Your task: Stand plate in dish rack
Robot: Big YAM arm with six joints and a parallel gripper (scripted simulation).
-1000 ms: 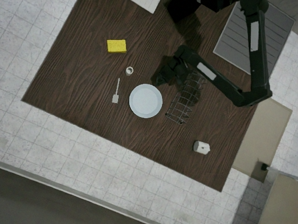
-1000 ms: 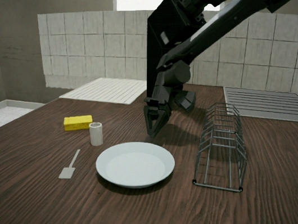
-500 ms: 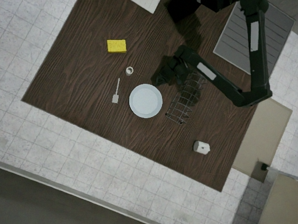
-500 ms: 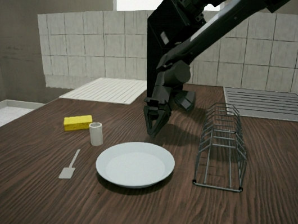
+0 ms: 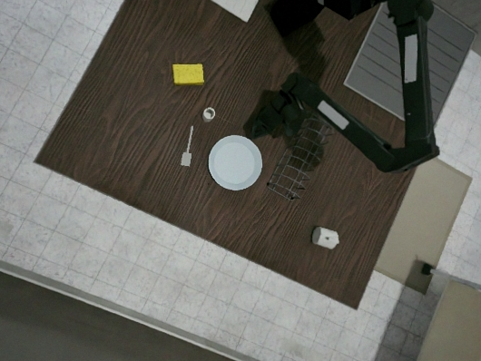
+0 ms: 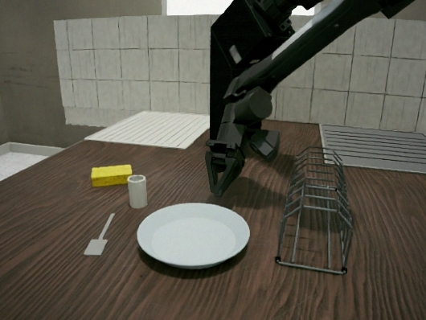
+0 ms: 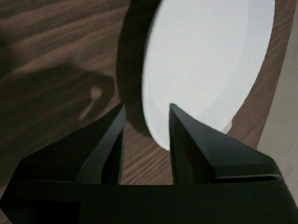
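Right now the plate is 120 mm ahead of my hand, 20 mm to the left of it and 40 mm below it. Also, from my hand: white mat 490 mm behind, 550 mm to the right, 50 mm below; then grey draining board 720 mm behind, 290 mm to the left, 50 mm below; then white mug 100 mm ahead, 460 mm to the left, 20 mm below.
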